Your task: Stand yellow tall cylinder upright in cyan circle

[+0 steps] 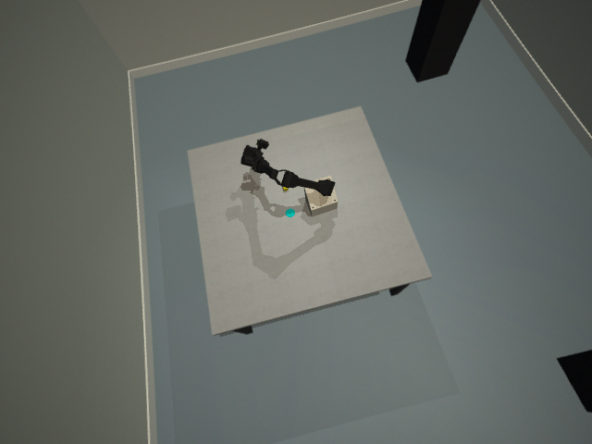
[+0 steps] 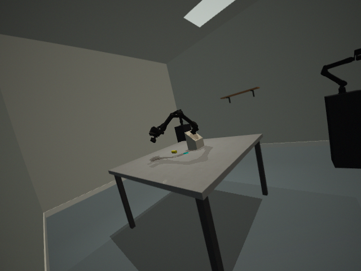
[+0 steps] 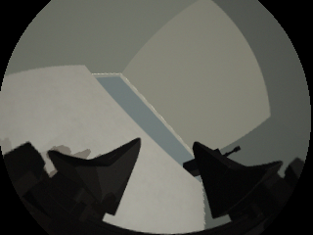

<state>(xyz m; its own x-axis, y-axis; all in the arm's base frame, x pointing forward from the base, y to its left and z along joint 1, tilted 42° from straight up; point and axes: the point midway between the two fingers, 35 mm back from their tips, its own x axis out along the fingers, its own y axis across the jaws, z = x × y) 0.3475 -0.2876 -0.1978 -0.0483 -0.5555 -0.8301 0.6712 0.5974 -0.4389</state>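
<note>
The yellow tall cylinder lies 110 mm behind my gripper tip, 220 mm to the left of it and 230 mm below it. Round my gripper tip: cyan circle 100 mm behind, 410 mm to the left, 240 mm below.
</note>
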